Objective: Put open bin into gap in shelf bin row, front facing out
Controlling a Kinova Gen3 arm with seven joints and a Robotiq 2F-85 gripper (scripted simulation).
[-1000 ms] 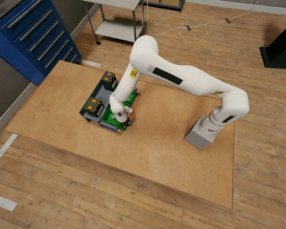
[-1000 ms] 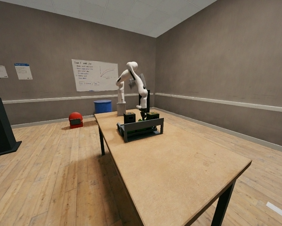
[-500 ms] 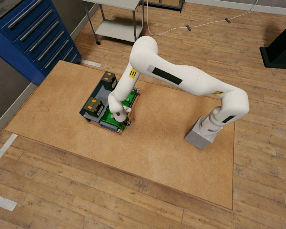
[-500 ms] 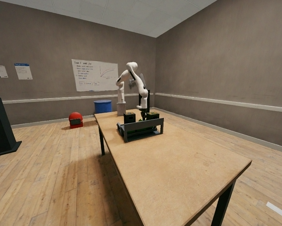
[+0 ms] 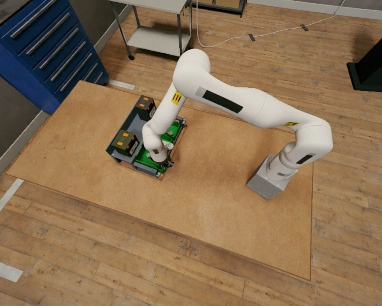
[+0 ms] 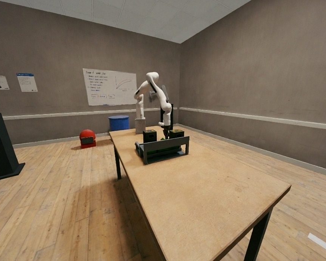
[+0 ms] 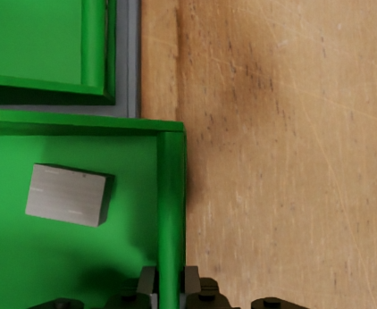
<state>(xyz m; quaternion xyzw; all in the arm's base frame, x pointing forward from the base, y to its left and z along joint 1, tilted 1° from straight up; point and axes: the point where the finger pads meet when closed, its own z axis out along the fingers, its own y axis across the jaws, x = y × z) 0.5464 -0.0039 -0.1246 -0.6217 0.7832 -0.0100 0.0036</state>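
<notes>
Right now the grey part is 100 mm ahead of my hand, 60 mm to the right of it and 30 mm below it. From my hand the other things lie so: grey shelf (110 mm ahead, 160 mm to the right).
</notes>
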